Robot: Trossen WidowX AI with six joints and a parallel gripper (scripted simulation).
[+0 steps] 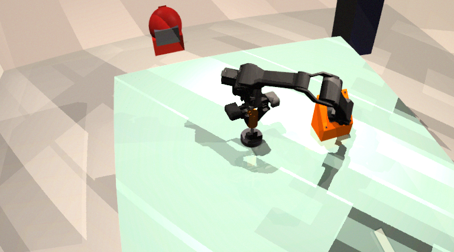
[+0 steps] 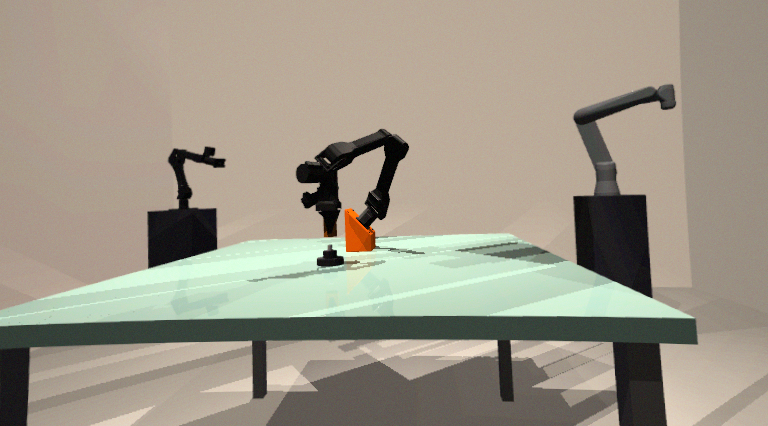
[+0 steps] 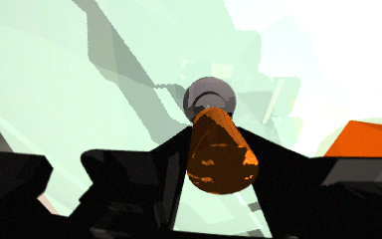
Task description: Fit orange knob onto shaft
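Now: the pedestal 70 mm below my gripper tip. Round my gripper tip: orange knob 30 mm above.
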